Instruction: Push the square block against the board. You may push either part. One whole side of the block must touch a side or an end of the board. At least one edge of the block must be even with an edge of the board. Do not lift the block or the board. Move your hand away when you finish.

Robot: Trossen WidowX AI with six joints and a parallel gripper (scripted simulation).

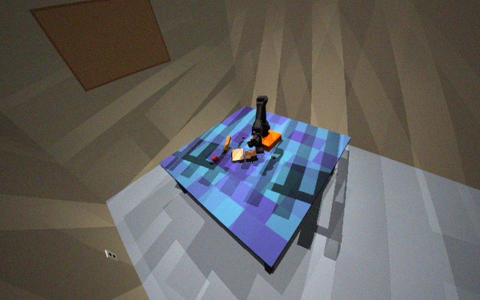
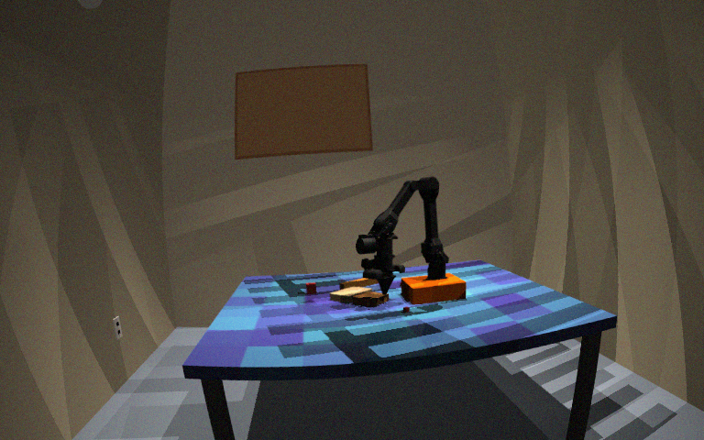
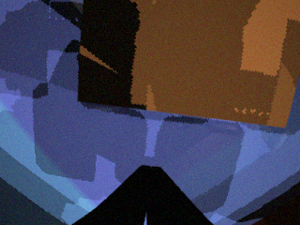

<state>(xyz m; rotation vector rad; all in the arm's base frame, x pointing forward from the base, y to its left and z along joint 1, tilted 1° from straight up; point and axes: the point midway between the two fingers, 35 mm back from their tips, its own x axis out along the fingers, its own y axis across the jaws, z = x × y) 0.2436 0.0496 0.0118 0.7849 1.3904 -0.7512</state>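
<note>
Now: the brown square block 7 cm to the right of my gripper tip, 3 cm below it and 3 cm ahead of it. From my gripper tip the other things lie so: long narrow orange board 36 cm to the right, 3 cm below, 3 cm behind; then pale tan flat slab 18 cm to the right, 7 cm ahead, 3 cm below; then small red cube 34 cm to the right, 20 cm ahead, 2 cm below.
</note>
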